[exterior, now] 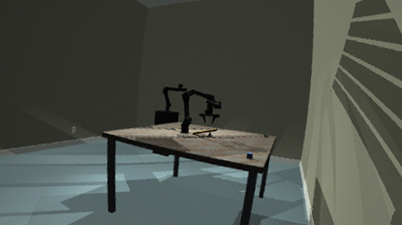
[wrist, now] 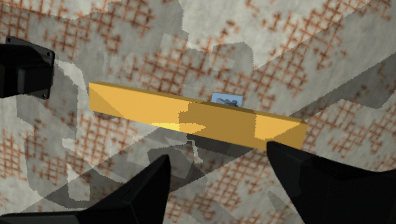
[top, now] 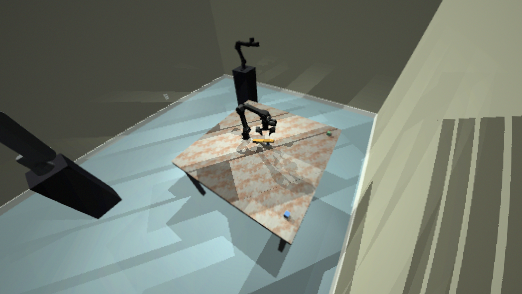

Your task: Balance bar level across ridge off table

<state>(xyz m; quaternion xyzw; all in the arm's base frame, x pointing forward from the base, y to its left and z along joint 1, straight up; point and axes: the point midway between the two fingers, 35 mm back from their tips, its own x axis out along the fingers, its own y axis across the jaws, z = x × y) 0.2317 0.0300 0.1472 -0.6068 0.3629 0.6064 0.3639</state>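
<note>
The long yellow bar is 3 cm behind my gripper tip, 1 cm to the right of it and 8 cm below it. The rest, counted from my gripper tip: small green cube (51 cm ahead, 47 cm to the left, 10 cm below); then small blue cube (51 cm ahead, 53 cm to the right, 10 cm below).
</note>
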